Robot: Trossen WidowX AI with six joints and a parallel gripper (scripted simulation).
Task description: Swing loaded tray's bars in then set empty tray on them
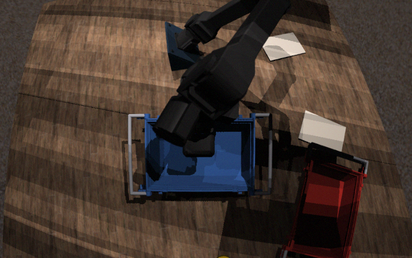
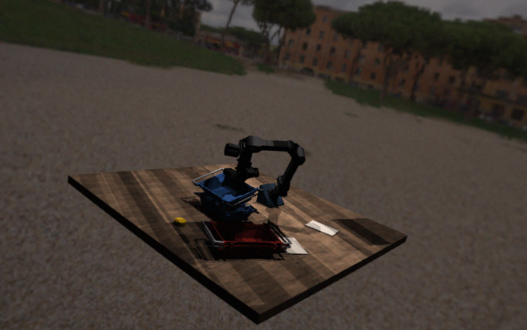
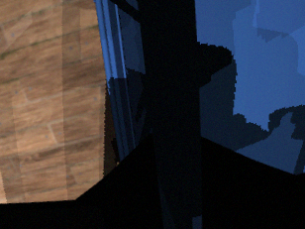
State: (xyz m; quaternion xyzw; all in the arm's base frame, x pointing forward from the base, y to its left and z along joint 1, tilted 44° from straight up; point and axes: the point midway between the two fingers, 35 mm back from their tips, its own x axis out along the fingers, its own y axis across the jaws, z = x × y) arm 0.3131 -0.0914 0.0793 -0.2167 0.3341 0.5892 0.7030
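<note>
Right now my gripper tip is 70 mm short of the blue tray, 20 mm to the left of it and 10 mm below it. Also, from my gripper tip: yellow block 350 mm ahead, 20 mm to the right, 110 mm below.
</note>
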